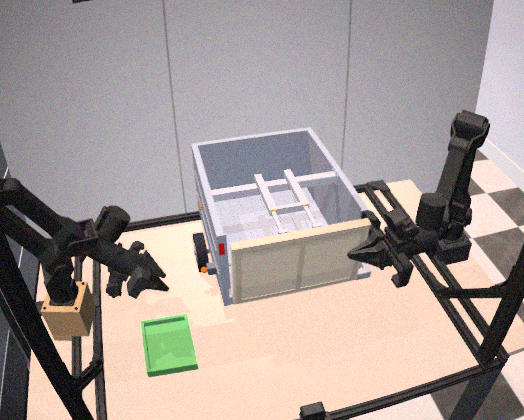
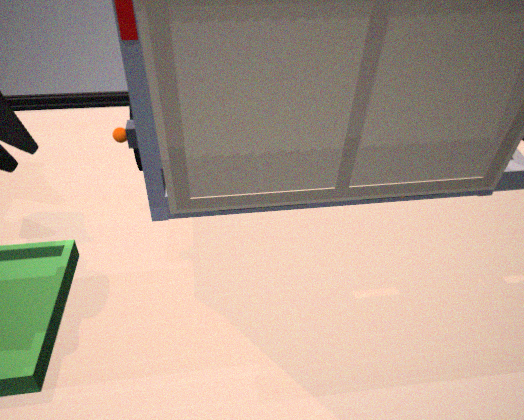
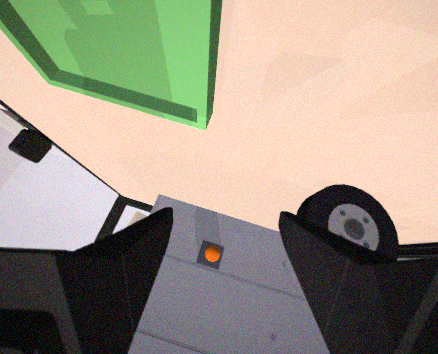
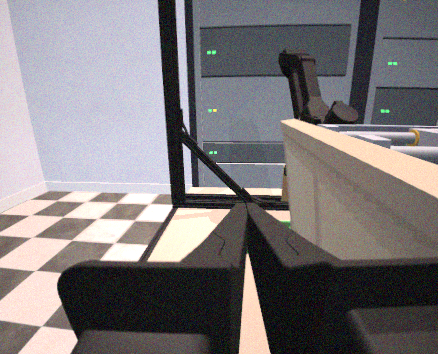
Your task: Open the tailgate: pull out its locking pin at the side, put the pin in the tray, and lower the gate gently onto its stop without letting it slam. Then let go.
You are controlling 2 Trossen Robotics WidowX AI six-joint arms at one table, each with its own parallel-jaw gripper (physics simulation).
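Where they show: left gripper, between the fingertips: [image 1: 167, 283] [image 2: 26, 158] [image 3: 226, 216]; right gripper, between the fingertips: [image 1: 348, 255] [image 4: 244, 211]; left arm's base, origin of its link: [image 1: 64, 296]; right arm's base, origin of its link: [image 1: 450, 235].
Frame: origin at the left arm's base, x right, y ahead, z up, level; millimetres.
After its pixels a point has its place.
The tailgate [image 1: 267, 270] @[z 89, x 25, y 481 mm] [image 2: 265, 100] @[z 89, x 24, y 484 mm] [image 4: 350, 215] @[z 142, x 7, y 612 mm] stands upright across the trailer's near end. The locking pin's orange knob [image 1: 204, 270] @[z 12, x -65, y 339 mm] [image 2: 119, 135] @[z 11, x -64, y 339 mm] [image 3: 212, 253] @[z 8, x -69, y 331 mm] sits at a small block on the trailer's left side; its shaft is hidden. The green tray [image 1: 172, 371] @[z -99, x 145, y 261 mm] [image 2: 72, 260] @[z -96, x 1, y 293 mm] [image 3: 215, 55] @[z -104, x -9, y 229 mm] lies on the table and holds no pin. My left gripper [image 1: 166, 282] @[z -11, x -50, y 249 mm] [image 2: 25, 159] @[z -11, x -50, y 249 mm] [image 3: 226, 216] @[z -11, x -50, y 249 mm] is open and empty, a short way left of the knob. My right gripper [image 1: 350, 256] @[z 151, x 60, y 640 mm] [image 4: 244, 211] @[z 151, x 60, y 640 mm] is shut and empty, outside the gate near its right end. The stop cannot be made out.
The open-topped trailer [image 1: 207, 195] @[z 171, x -139, y 358 mm] [image 3: 200, 300] @[z 54, x -79, y 365 mm] stands at the middle back, with a black wheel [image 1: 200, 250] @[z -19, x -172, y 323 mm] [image 3: 355, 227] @[z -58, x -203, y 301 mm] behind the knob. Two struts [image 1: 277, 222] @[z 174, x -27, y 506 mm] [image 1: 312, 216] @[z 176, x -39, y 579 mm] reach toward the gate inside. Black frame rails [image 1: 400, 395] @[z -115, x 239, y 757 mm] edge the table. A wooden block [image 1: 70, 322] @[z -38, x 50, y 17 mm] stands under the left arm.
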